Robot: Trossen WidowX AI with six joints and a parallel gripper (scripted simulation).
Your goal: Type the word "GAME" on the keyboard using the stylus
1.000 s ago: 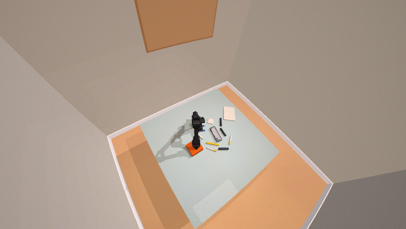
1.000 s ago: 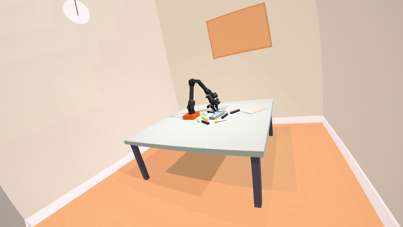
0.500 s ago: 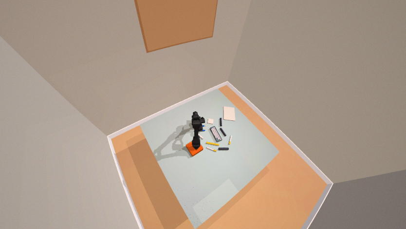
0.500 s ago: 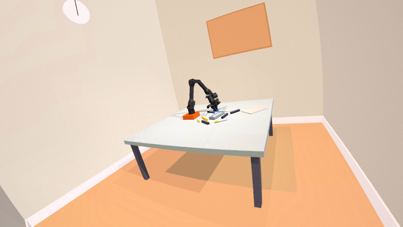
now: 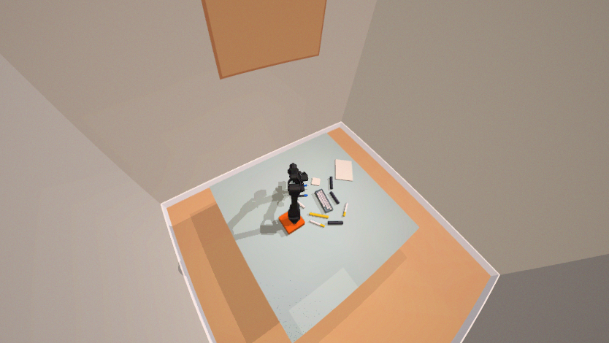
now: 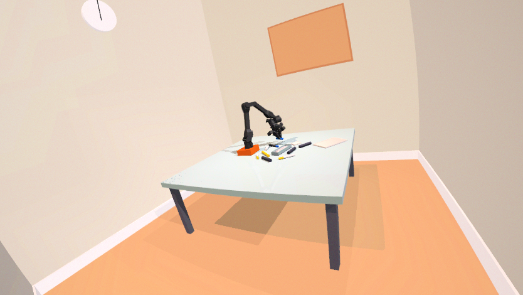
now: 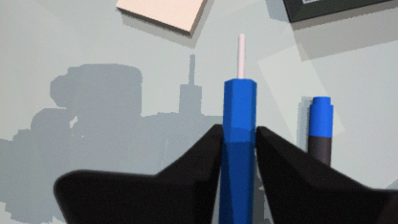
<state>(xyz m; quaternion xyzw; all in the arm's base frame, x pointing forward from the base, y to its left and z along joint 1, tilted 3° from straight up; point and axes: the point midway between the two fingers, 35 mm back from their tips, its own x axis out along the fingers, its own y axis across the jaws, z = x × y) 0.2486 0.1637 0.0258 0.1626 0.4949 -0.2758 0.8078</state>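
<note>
The stylus tip lies 40 mm ahead of my gripper tip and 30 mm to the right of it. The rest, counted from my gripper tip: blue stylus: 10 mm ahead, 10 mm to the right; then blue-capped dark marker: 50 mm behind, 40 mm to the right, 50 mm below; then small pale pad: 140 mm ahead, 30 mm to the right, 50 mm below.
</note>
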